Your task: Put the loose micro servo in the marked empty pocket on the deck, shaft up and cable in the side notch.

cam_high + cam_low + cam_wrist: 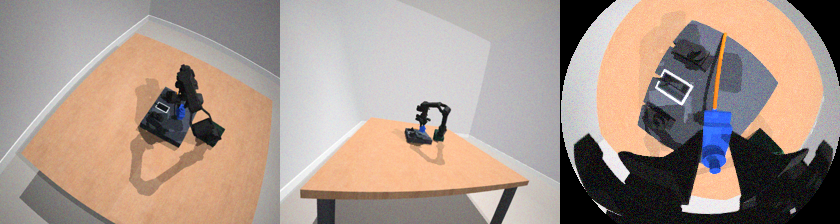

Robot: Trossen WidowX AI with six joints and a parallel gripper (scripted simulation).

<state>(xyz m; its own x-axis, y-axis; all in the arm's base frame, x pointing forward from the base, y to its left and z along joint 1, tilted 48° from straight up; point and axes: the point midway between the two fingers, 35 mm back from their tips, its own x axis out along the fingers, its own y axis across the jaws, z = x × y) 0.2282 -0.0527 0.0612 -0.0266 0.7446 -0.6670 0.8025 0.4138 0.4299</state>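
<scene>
Now: the dark grey deck 10 mm behind my gripper tip and 100 mm below it.
</scene>
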